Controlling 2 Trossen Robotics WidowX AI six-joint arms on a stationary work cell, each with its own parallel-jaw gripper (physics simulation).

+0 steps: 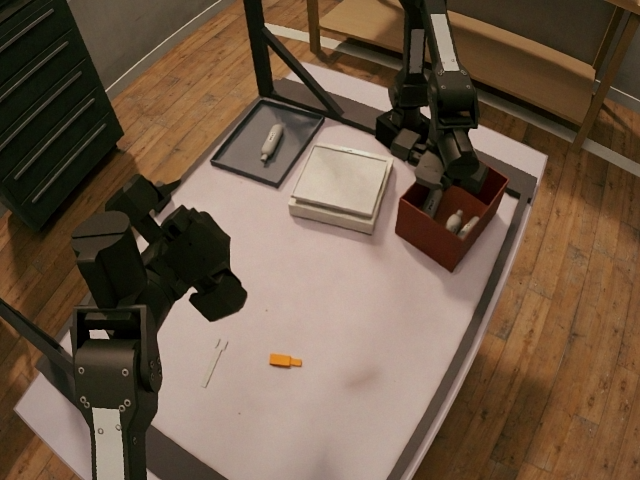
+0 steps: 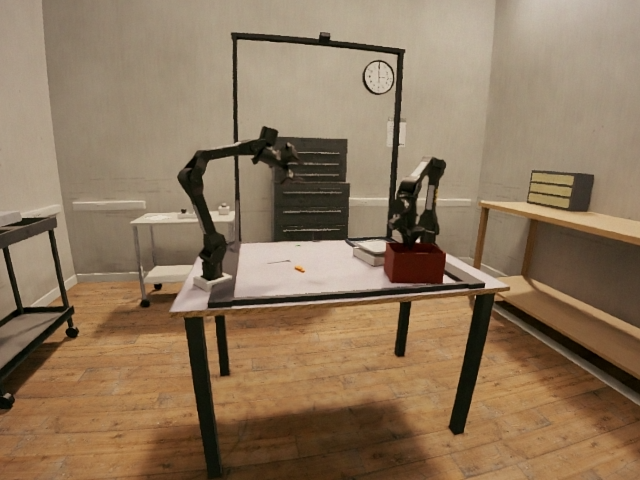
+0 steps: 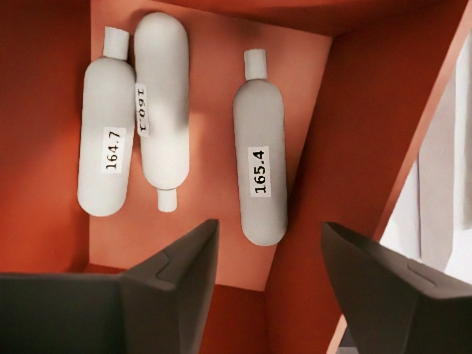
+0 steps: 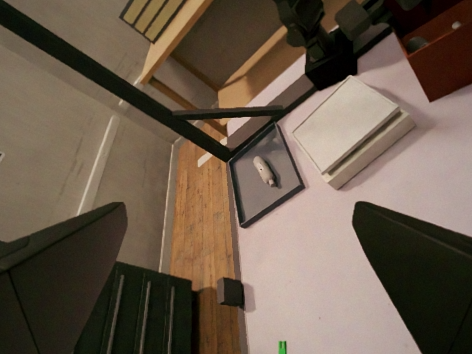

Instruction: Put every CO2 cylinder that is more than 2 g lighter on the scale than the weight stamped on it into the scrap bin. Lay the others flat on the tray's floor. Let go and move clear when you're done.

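Seen in the pictures: left gripper, fingertip midpoint: [image 2: 407, 248] [image 3: 270, 231] [image 4: 414, 23]; right gripper, fingertip midpoint: [image 1: 202, 209] [image 2: 303, 172] [image 4: 241, 212]; left arm's base, origin of the base link: [image 1: 406, 120] [image 4: 323, 49]; right arm's base, origin of the base link: [image 2: 212, 276].
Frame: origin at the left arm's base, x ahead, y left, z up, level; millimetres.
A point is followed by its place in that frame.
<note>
My left gripper [image 1: 438, 181] {y 194, x 118, z 32 mm} [image 2: 410, 243] {y 194, x 118, z 32 mm} [image 3: 270, 231] {y 194, x 118, z 32 mm} is open, pointing down into the red scrap bin [image 1: 428, 240] {y 256, x 193, z -20 mm} [image 2: 415, 266] {y 310, x 98, z -3 mm} [image 3: 370, 125] {y 173, x 166, z 20 mm} [image 4: 444, 72] {y 211, x 200, z -18 mm}. Below its fingers, the grey cylinder stamped 165.4 [image 3: 261, 210] {y 186, x 99, z -26 mm} [image 1: 432, 202] {y 193, x 114, z -28 mm} is inside the bin, near one wall. Cylinders stamped 164.7 [image 3: 106, 100] {y 289, x 127, z -37 mm} and 160.1 [image 3: 162, 60] {y 265, x 158, z -37 mm} lie side by side at the opposite wall. Another cylinder [image 1: 272, 139] {y -185, x 257, z -39 mm} [image 4: 263, 170] {y -180, x 267, z -39 mm} lies flat on the tray [image 1: 244, 174] {y -157, x 359, z -63 mm} [image 4: 272, 209] {y -162, x 362, z -70 mm}; its stamp is unreadable. The scale [image 1: 341, 178] {y 34, x 229, z -10 mm} [image 2: 371, 257] {y 129, x 259, z -36 mm} [image 4: 347, 125] {y 52, x 245, z -10 mm} bears no cylinder. My right gripper [image 1: 206, 240] [image 2: 299, 170] {y 169, x 556, z 322 mm} [image 4: 241, 212] {y 169, x 556, z 322 mm} is open and empty, raised.
An orange piece [image 1: 280, 360] {y 250, x 556, z -63 mm} [image 2: 299, 268] {y 260, x 551, z -63 mm} and a thin forked strip [image 1: 212, 366] {y 179, x 667, z -69 mm} [image 2: 279, 261] {y 175, x 660, z -69 mm} lie on the table. A small green piece [image 4: 282, 347] {y -94, x 634, z -67 mm} lies near the table's edge. A black frame post [image 1: 257, 56] {y -370, x 162, z 73 mm} [image 2: 397, 118] {y -352, x 152, z 607 mm} rises beside the tray.
</note>
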